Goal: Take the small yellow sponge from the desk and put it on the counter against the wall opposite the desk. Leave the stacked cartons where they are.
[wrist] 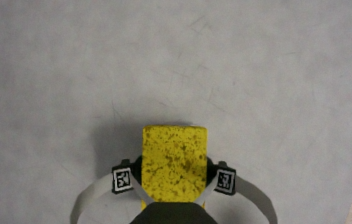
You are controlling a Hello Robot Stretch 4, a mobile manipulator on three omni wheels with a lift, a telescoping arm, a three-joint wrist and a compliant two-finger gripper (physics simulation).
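Places are measured from the robot's base along level axes (x ahead, y left, z up), in millimetres.
Where they show: hand, tool point: [173,169].
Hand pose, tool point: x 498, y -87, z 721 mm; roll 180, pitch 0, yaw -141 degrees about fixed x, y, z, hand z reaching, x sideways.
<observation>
After its pixels a point has its place.
The small yellow sponge [174,160] @[z 747, x 507, y -99 mm], speckled with brown, shows at the lower middle of the wrist view, over a pale grey mottled surface. My gripper [174,170] @[z 721, x 498, y -87 mm] is shut on it, with one dark fingertip pressed against its left side and the other against its right side. The gripper's dark body covers the sponge's near end. A soft shadow lies on the surface to the left of the sponge. The stacked cartons and the counter do not show in this view.
The grey desk top [175,60] @[z 692, x 578, y -184 mm] stretches ahead and to both sides, with faint scratches. A small sliver of a light brown surface shows at the bottom right corner, beyond the desk's edge.
</observation>
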